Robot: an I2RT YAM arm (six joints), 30 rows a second.
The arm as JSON. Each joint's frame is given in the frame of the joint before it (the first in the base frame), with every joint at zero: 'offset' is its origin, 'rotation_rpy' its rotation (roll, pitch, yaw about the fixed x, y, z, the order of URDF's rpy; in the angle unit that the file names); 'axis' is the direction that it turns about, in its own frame. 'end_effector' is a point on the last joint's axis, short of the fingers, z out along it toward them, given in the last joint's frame.
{
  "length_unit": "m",
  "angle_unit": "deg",
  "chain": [
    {
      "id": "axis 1",
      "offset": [
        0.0,
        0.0,
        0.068
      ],
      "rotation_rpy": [
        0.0,
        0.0,
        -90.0
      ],
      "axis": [
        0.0,
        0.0,
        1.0
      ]
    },
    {
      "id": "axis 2",
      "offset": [
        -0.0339,
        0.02,
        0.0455
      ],
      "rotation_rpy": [
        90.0,
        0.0,
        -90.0
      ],
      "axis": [
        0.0,
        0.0,
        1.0
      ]
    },
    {
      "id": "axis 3",
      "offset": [
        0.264,
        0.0,
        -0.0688
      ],
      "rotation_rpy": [
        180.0,
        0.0,
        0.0
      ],
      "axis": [
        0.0,
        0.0,
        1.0
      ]
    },
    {
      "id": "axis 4",
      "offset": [
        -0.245,
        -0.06,
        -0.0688
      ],
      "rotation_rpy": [
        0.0,
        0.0,
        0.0
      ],
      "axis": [
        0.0,
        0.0,
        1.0
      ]
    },
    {
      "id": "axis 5",
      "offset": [
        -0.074,
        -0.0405,
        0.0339
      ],
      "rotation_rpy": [
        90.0,
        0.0,
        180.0
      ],
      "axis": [
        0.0,
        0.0,
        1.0
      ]
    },
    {
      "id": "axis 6",
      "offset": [
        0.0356,
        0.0,
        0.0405
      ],
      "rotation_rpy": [
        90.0,
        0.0,
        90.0
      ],
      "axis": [
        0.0,
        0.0,
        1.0
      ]
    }
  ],
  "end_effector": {
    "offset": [
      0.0,
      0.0,
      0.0
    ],
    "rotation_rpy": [
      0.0,
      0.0,
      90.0
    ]
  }
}
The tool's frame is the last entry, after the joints.
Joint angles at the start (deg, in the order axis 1, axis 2, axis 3, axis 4, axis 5, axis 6):
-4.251, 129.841, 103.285, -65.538, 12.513, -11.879
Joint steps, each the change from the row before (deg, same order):
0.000, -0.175, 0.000, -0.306, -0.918, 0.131
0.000, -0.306, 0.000, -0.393, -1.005, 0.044
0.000, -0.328, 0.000, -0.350, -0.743, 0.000
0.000, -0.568, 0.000, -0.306, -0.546, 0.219
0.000, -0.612, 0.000, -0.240, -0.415, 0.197
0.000, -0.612, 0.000, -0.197, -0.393, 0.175
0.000, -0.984, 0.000, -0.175, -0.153, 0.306
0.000, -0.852, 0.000, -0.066, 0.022, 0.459
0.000, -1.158, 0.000, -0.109, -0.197, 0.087
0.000, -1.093, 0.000, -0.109, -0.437, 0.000
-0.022, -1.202, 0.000, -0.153, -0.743, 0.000
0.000, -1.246, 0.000, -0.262, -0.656, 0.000
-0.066, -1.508, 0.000, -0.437, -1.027, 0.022
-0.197, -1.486, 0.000, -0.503, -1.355, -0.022
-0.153, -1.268, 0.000, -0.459, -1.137, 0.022
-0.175, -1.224, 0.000, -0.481, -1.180, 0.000
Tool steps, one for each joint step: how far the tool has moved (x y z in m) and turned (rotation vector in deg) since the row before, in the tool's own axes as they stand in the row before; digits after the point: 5 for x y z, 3 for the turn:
0.00067, 0.00045, -0.00123, -0.925, -0.063, 0.104
0.00099, 0.00040, -0.00214, -1.001, -0.121, 0.027
0.00098, 0.00024, -0.00229, -0.732, -0.130, -0.004
0.00125, -0.00010, -0.00396, -0.483, -0.363, 0.263
0.00121, -0.00020, -0.00427, -0.334, -0.442, 0.256
0.00114, -0.00020, -0.00427, -0.306, -0.479, 0.238
0.00167, -0.00062, -0.00685, 0.002, -0.815, 0.424
0.00131, -0.00065, -0.00593, 0.164, -0.760, 0.573
0.00181, -0.00075, -0.00805, -0.008, -1.057, 0.238
0.00170, -0.00052, -0.00760, -0.256, -1.037, 0.136
0.00194, -0.00049, -0.00833, -0.545, -1.153, 0.156
0.00219, -0.00027, -0.00866, -0.471, -1.079, 0.114
0.00299, -0.00047, -0.01041, -0.817, -1.224, 0.196
0.00325, -0.00094, -0.01017, -1.142, -1.186, 0.253
0.00283, -0.00048, -0.00870, -0.959, -0.985, 0.221
0.00286, -0.00040, -0.00838, -1.008, -0.930, 0.202

